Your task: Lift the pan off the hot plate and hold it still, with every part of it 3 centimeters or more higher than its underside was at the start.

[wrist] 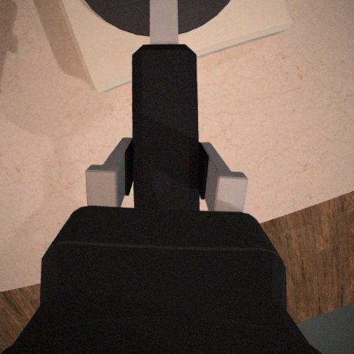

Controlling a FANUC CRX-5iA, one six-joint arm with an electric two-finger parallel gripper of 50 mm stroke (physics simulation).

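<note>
The pan's black handle (165, 95) runs up the middle of the wrist view, with its light grey metal neck (164, 22) leaving through the top edge. The pan's body is out of view. My gripper (165, 157) is shut on the handle, one finger on each side. The hot plate (255, 26) is a cream square slab with a dark round heating disc (200, 15), partly cut off at the top. The neck crosses in front of the disc. The gap between the pan's underside and the hot plate does not show.
A pale, speckled table top (280, 120) lies below the handle. Its edge runs across the lower part of the view, with brown wooden flooring (320, 245) beyond it. A grey-green surface (332, 327) shows at the lower right. Soft shadows fall at the upper left.
</note>
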